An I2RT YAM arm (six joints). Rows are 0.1 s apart.
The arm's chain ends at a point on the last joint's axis. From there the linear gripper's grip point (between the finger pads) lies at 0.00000 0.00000 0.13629 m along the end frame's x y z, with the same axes.
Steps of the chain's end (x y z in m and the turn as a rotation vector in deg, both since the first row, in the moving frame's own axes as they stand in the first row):
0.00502 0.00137 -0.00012 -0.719 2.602 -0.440
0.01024 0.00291 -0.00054 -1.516 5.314 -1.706
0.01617 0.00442 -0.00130 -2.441 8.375 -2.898
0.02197 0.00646 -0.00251 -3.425 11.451 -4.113
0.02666 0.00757 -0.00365 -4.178 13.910 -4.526
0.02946 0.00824 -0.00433 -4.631 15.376 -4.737
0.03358 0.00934 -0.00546 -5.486 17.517 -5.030
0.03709 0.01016 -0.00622 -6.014 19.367 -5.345
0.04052 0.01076 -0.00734 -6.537 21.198 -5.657
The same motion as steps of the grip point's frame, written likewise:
0.01121 0.00306 -0.00027 -0.719 2.602 -0.440
0.02291 0.00632 -0.00117 -1.516 5.314 -1.706
0.03615 0.00970 -0.00288 -2.441 8.375 -2.898
0.04928 0.01357 -0.00546 -3.425 11.451 -4.113
0.05975 0.01609 -0.00800 -4.178 13.910 -4.526
0.06597 0.01760 -0.00964 -4.631 15.376 -4.737
0.07505 0.02034 -0.01239 -5.486 17.517 -5.030
0.08280 0.02202 -0.01466 -6.014 19.367 -5.345
0.09037 0.02344 -0.01742 -6.537 21.198 -5.657

